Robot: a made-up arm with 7 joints.
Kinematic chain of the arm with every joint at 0, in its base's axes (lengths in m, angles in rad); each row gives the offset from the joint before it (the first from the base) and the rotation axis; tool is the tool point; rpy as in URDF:
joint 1: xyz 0 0 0.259 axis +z
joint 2: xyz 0 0 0 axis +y
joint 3: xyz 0 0 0.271 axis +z
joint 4: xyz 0.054 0 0 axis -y
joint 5: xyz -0.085 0 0.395 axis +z
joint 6: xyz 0 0 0 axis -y
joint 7: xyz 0.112 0 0 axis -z
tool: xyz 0 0 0 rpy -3.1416 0 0
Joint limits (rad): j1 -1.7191..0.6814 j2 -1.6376..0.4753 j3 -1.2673..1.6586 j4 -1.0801..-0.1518 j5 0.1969..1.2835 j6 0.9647..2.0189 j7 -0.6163..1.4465
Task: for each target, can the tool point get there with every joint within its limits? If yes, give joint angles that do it. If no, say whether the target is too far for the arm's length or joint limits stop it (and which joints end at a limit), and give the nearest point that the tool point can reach.
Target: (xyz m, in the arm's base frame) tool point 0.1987 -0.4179 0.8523
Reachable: yes | joints -1.2672 0.1550 0.0542 -0.7831 0.9460 1.0524 0.8549
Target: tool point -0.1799 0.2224 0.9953
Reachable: yes | joints -1.2878 -0.5660 -0.5192 -0.4744 1.0621 1.6789 0.8827
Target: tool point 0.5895 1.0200 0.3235
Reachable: no: too far | nearest point 0.3749 0.6911 0.3025 | short by 0.393 m
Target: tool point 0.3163 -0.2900 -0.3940
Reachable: no: joint limits stop it (at a limit: joint 2, joint 4, joint 5, joint 6) | nearest point 0.4856 -0.4452 0.5051 | short by 0.928 m
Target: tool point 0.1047 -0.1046 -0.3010
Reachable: no: joint limits stop it (at a limit: joint 1, joint 2, joint 3, joint 4, joint 6) | nearest point 0.5295 0.4608 0.1321 | short by 0.829 m
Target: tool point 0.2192 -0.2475 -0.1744
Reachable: no: joint limits stop it (at a limit: joint 2, joint 4, joint 5, joint 6) | nearest point 0.4368 -0.4932 0.5051 | short by 0.755 m
